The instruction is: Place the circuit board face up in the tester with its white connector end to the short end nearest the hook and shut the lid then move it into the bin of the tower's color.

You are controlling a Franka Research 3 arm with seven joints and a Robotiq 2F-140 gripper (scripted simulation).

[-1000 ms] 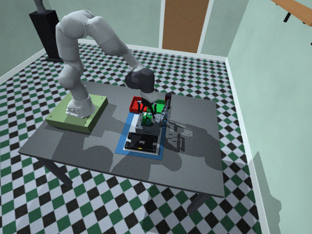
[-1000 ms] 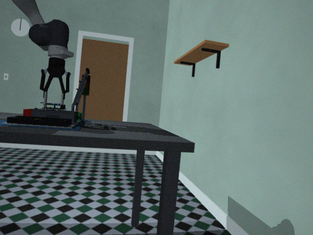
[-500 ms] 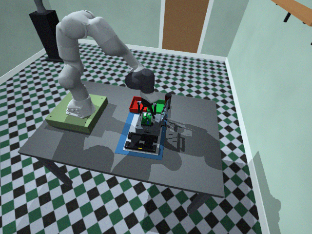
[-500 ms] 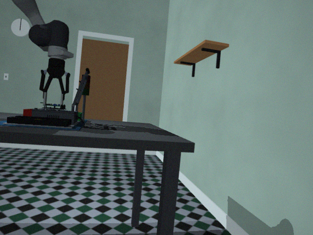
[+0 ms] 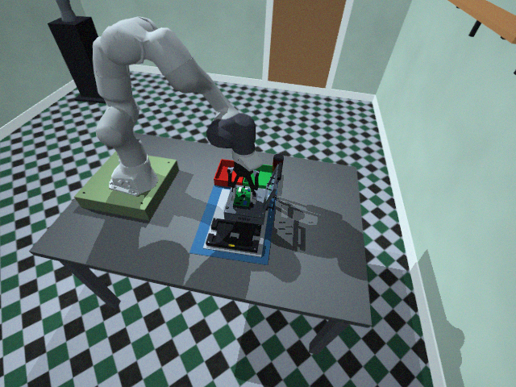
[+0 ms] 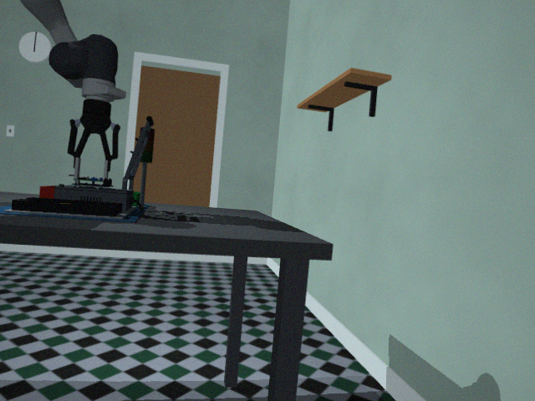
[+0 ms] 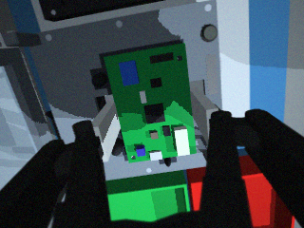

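My hand is 20 mm above the green circuit board. The rest, counted from my hand: tester lid: 130 mm ahead, 80 mm above; tester plate: 30 mm below, 10 mm to the left, 10 mm ahead; black latch hook: 60 mm to the left, 60 mm behind, 20 mm below.
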